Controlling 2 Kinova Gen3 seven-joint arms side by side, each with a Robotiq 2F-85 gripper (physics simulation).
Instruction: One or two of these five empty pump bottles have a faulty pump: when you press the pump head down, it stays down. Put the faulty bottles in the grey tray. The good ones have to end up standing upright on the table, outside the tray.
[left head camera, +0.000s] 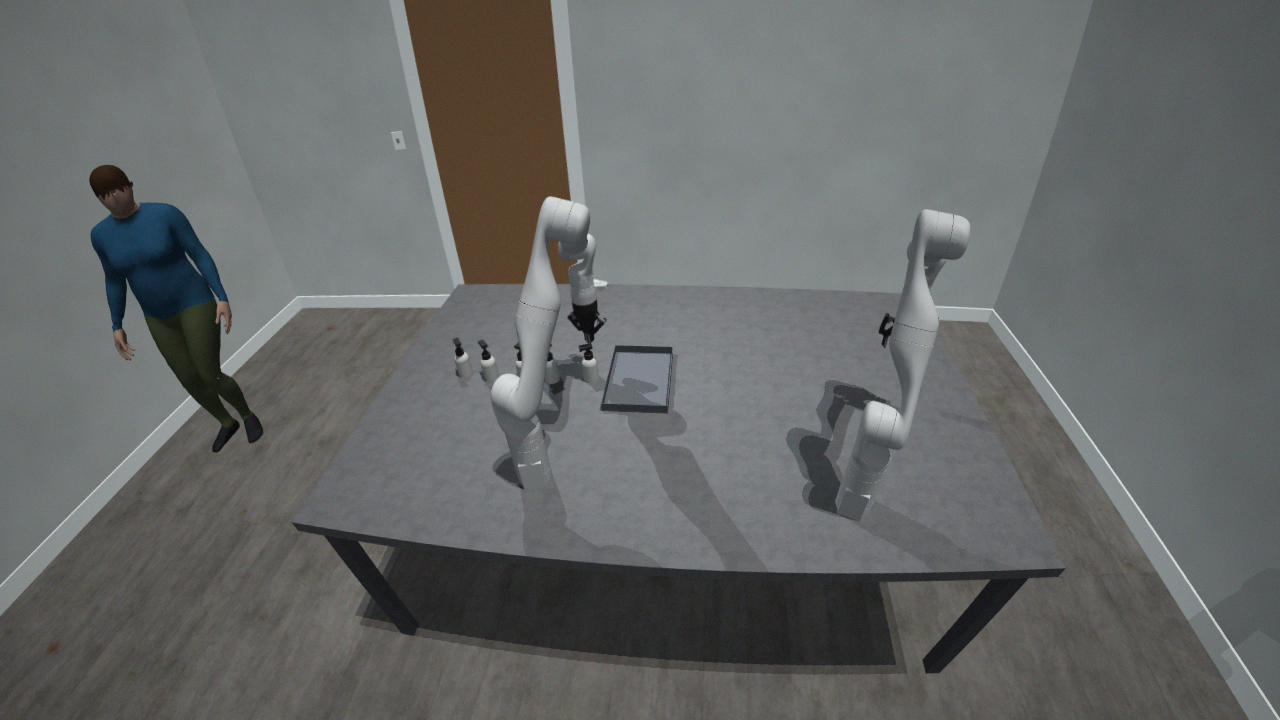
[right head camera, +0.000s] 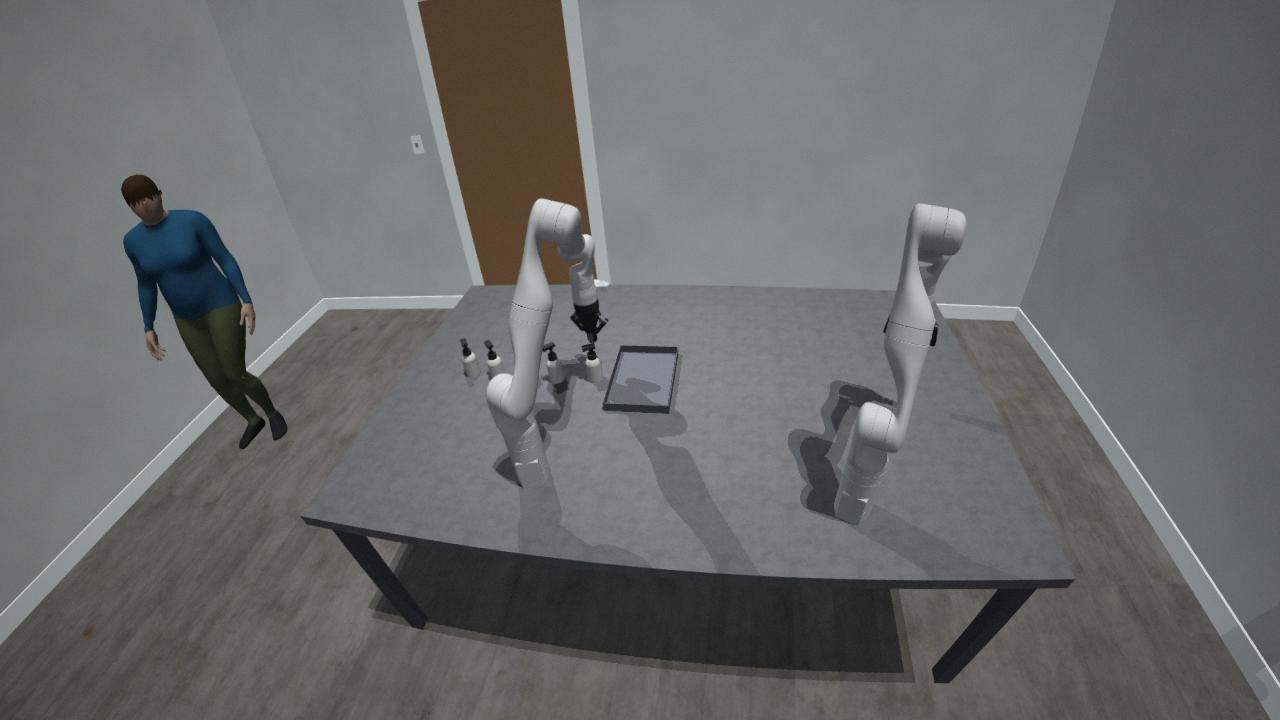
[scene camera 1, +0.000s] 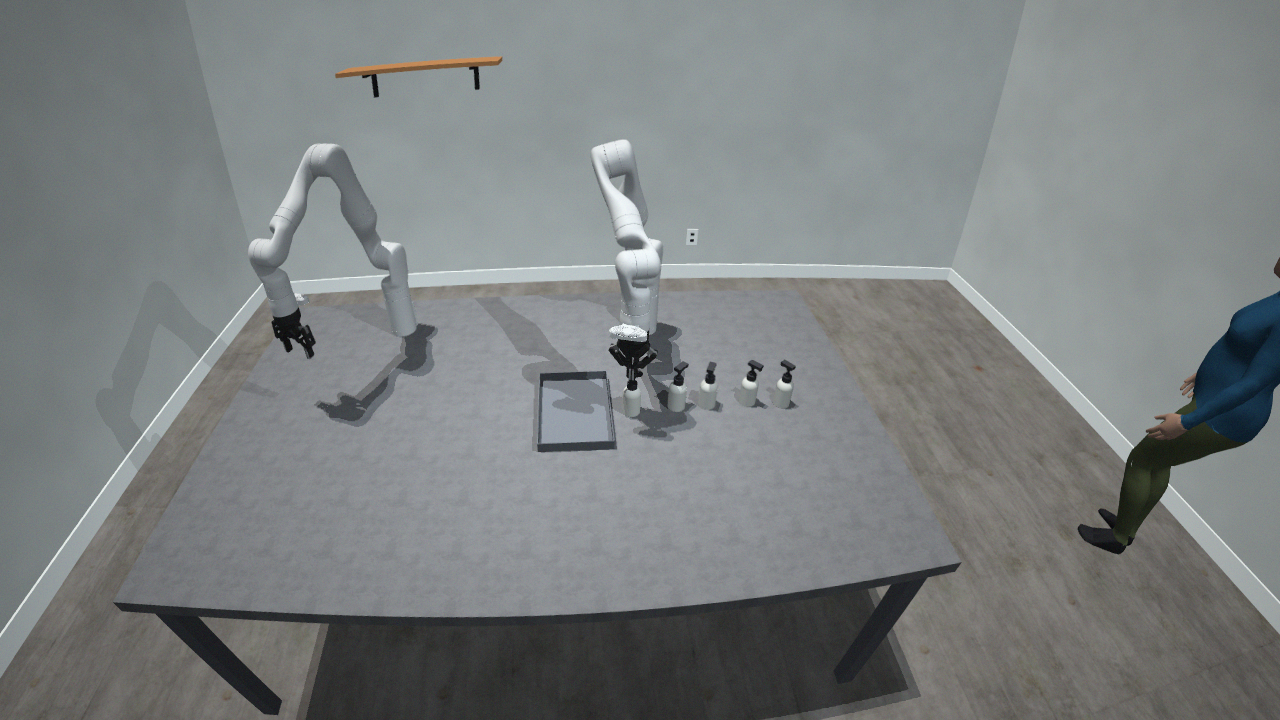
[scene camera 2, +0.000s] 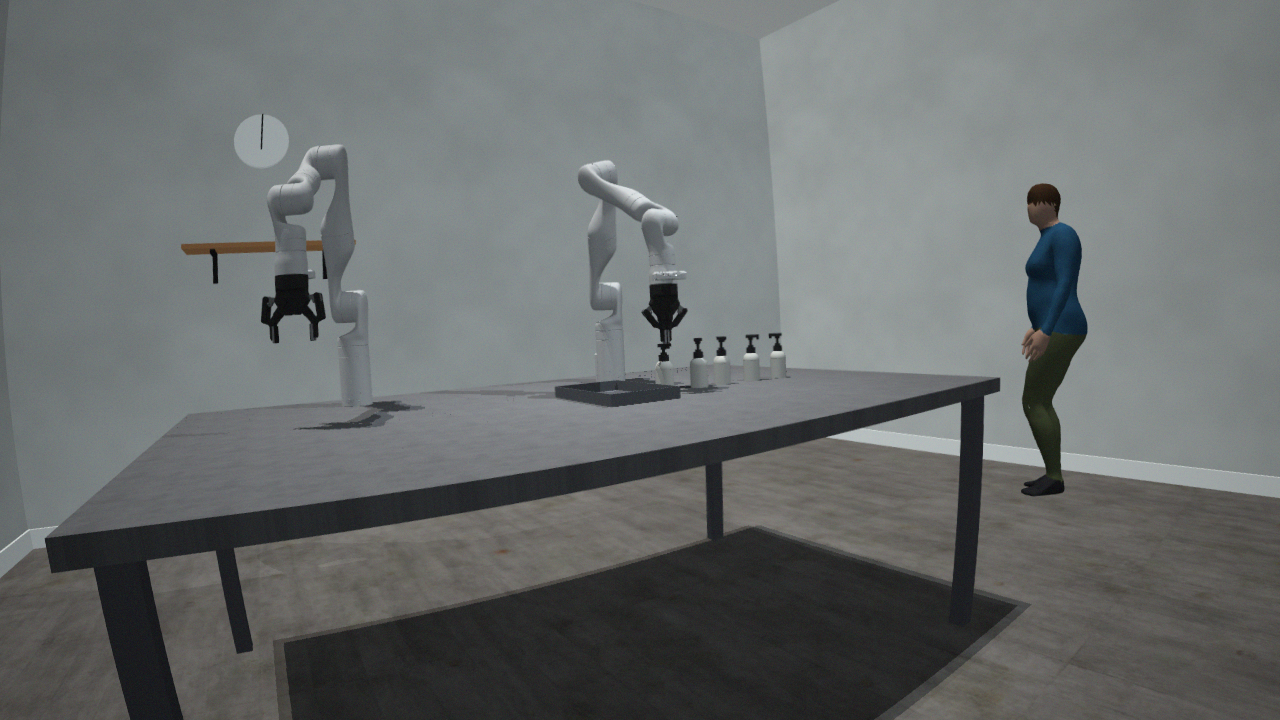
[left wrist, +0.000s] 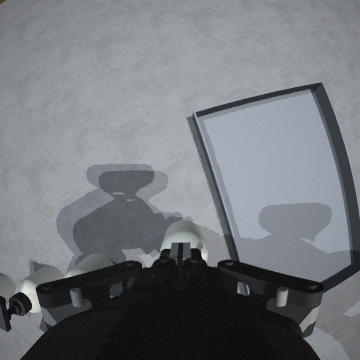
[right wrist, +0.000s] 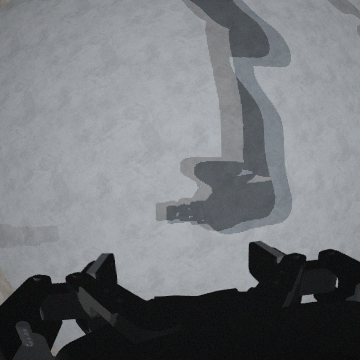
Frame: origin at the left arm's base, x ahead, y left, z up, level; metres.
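Seen in the pictures: left gripper, between the fingertips: (left head camera: 590, 341) (right head camera: 593, 341) (scene camera 1: 631, 378) (scene camera 2: 666, 343) (left wrist: 180, 254); right gripper, between the fingertips: (scene camera 1: 300, 354) (scene camera 2: 294, 342) (right wrist: 182, 263); left arm's base, origin of its link: (left head camera: 535, 475) (right head camera: 534, 474); right arm's base, origin of its link: (left head camera: 852, 504) (right head camera: 852, 508) (scene camera 1: 404, 329) (scene camera 2: 357, 404).
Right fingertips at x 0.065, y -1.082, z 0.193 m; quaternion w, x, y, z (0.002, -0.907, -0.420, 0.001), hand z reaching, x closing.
Offsets run from my right fingertips to a thing's top centre. Level surfaces: height alone.
Five white pump bottles with black heads stand upright in a row beside the grey tray @[dx +0.273, dy +0.736, dz -0.163 m] (left head camera: 636, 409) (scene camera 1: 575, 446) (left wrist: 339, 150). My left gripper (left head camera: 588, 336) (scene camera 1: 631, 371) (scene camera 2: 665, 337) is shut with nothing between its fingers. Its tips point down at the pump head of the bottle nearest the tray @[dx +0.319, dy +0.888, dz -0.061 m] (scene camera 1: 631, 401) (scene camera 2: 663, 371) (left wrist: 183, 234) and appear to touch it; that head looks slightly lower than its neighbours'. The other bottles @[dx +0.343, dy +1.016, dz -0.053 m] (scene camera 1: 677, 396) @[dx +0.365, dy +1.102, dz -0.053 m] (scene camera 1: 708, 394) @[dx +0.397, dy +1.221, dz -0.053 m] (scene camera 1: 749, 390) @[dx +0.440, dy +1.315, dz -0.053 m] (scene camera 1: 784, 392) have raised heads. The tray is empty. My right gripper (scene camera 1: 298, 350) (scene camera 2: 293, 339) (right wrist: 182, 263) is open and empty, high above the table.
The bottles and tray stand on the grey table @[dz -0.193 m] (scene camera 1: 429, 555) (scene camera 2: 429, 456). A person (left head camera: 156, 268) (scene camera 2: 1056, 295) in a blue top stands on the floor beyond the table's bottle-side end. The left arm hides part of the bottle row in both head views.
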